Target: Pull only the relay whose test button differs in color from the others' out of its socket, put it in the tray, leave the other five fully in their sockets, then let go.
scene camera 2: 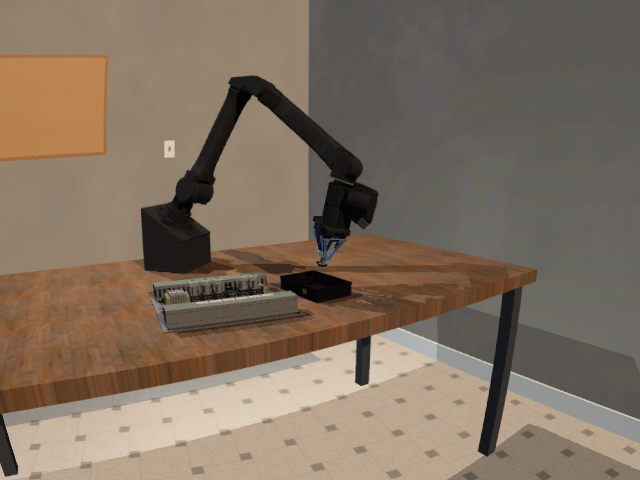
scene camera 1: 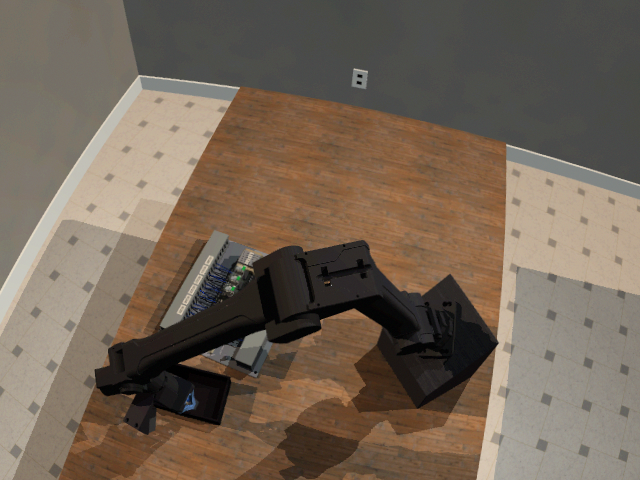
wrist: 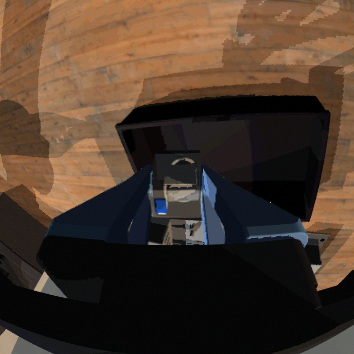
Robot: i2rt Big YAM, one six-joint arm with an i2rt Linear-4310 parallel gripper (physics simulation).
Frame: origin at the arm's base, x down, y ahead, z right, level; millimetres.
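Seen in the pictures: gripper, fingertip midpoint: point(scene camera 2: 324, 258) point(scene camera 1: 188, 403) point(wrist: 175, 173); arm's base at its link origin: point(scene camera 2: 173, 220) point(scene camera 1: 436, 328) point(wrist: 5, 275).
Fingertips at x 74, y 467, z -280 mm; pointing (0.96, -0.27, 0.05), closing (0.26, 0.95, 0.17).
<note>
Pixels of each thing's top centre, then the offset from my fingertips to it.
- relay at its top centre: point(wrist: 165, 209) point(scene camera 2: 322, 250) dx -22, dy -1, dz +6 mm
- black tray at its top centre: point(wrist: 223, 178) point(scene camera 1: 189, 390) point(scene camera 2: 315, 279) dx +47, dy +21, dz +43 mm
- long grey wire duct at its top centre: point(scene camera 2: 230, 300) point(scene camera 1: 194, 279) dx +39, dy +106, dz +316 mm
- grey duct at its top centre: point(scene camera 1: 269, 308) point(scene camera 2: 209, 279) dx +39, dy -94, dz +292 mm
My gripper point(scene camera 1: 190, 401) point(scene camera 2: 321, 257) point(wrist: 175, 173) is shut on the relay with the blue test button. This relay point(scene camera 2: 321, 264) point(wrist: 182, 210) has a clear body and a dark base; its blue button shows in the wrist view. The arm hides it in scene camera 1. It hangs above the black tray point(scene camera 1: 225, 400) point(scene camera 2: 294, 287) point(wrist: 225, 106), with a gap below it in scene camera 2. In the wrist view it overlaps the tray's near left part. The other relays point(scene camera 1: 235, 279) point(scene camera 2: 205, 285) have green buttons and stand in the row on the panel, with a gap in the row.
The panel has a long grey wire duct point(scene camera 1: 199, 273) point(scene camera 2: 232, 310) along one side and another grey duct point(scene camera 1: 251, 349) opposite. The panel lies close beside the tray. The arm's forearm passes over part of the panel in scene camera 1. The arm's base block point(scene camera 1: 439, 369) point(scene camera 2: 175, 245) stands on the table.
</note>
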